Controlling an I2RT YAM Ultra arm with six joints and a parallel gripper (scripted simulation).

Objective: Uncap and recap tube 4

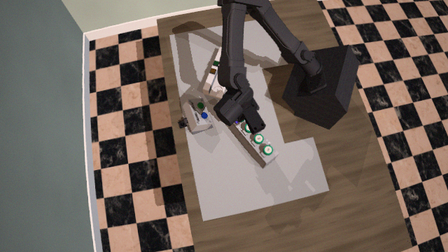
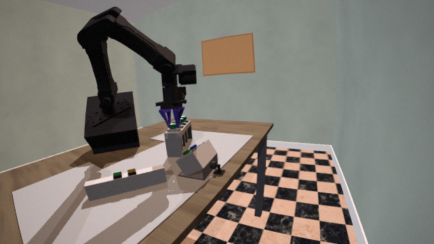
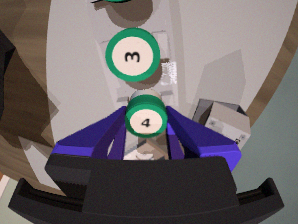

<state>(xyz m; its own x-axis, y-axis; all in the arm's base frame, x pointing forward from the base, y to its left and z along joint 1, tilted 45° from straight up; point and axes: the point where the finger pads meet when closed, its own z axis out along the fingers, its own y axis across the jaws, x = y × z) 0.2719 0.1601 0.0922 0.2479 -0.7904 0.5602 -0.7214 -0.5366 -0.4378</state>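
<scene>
Right now the cap 3 is 2 cm behind my hand and 5 cm to the left of it. Round my hand: cap 2: 5 cm behind, 9 cm to the left; then green ready key: 14 cm ahead, 9 cm to the right, 5 cm below; then blue cycle key: 13 cm ahead, 5 cm to the right, 5 cm below.
</scene>
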